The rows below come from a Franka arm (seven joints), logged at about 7 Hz.
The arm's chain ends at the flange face. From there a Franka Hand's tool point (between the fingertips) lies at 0.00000 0.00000 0.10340 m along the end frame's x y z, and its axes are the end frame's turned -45 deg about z.
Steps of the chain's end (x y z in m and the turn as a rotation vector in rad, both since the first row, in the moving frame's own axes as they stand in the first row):
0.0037 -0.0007 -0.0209 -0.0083 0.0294 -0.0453
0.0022 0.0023 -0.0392 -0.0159 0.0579 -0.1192
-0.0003 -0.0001 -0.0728 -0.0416 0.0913 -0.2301
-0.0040 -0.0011 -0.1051 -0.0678 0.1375 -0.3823
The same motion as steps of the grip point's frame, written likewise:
0.0047 0.0048 -0.0209 -0.0267 0.0149 -0.0453
0.0033 0.0084 -0.0394 -0.0522 0.0297 -0.1192
0.0046 0.0089 -0.0733 -0.0940 0.0351 -0.2301
0.0057 0.0100 -0.1063 -0.1452 0.0493 -0.3823

